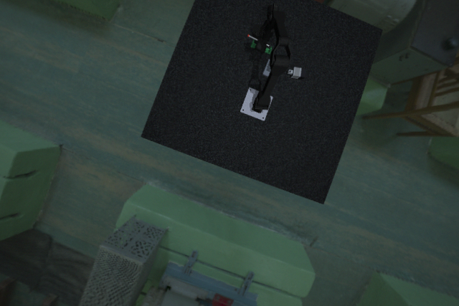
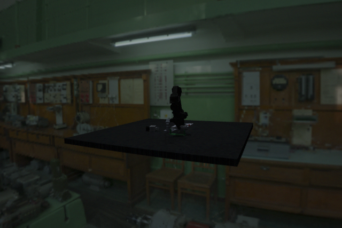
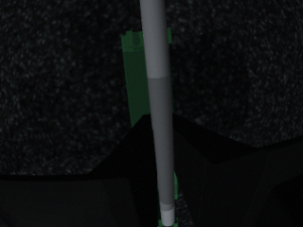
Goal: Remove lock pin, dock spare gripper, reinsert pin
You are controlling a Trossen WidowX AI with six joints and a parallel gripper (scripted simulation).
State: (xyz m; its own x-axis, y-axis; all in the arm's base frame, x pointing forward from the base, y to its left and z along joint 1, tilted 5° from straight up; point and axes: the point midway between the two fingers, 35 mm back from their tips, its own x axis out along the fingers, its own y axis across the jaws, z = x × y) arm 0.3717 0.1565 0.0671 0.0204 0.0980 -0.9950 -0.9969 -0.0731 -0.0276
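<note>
My gripper tip is now 20 mm to the left of the green bracket and 20 mm above it. From my gripper tip the other things lie so: spare gripper 300 mm to the right, 60 mm behind, 20 mm below; mount 130 mm to the right, 80 mm behind, 10 mm above.
</note>
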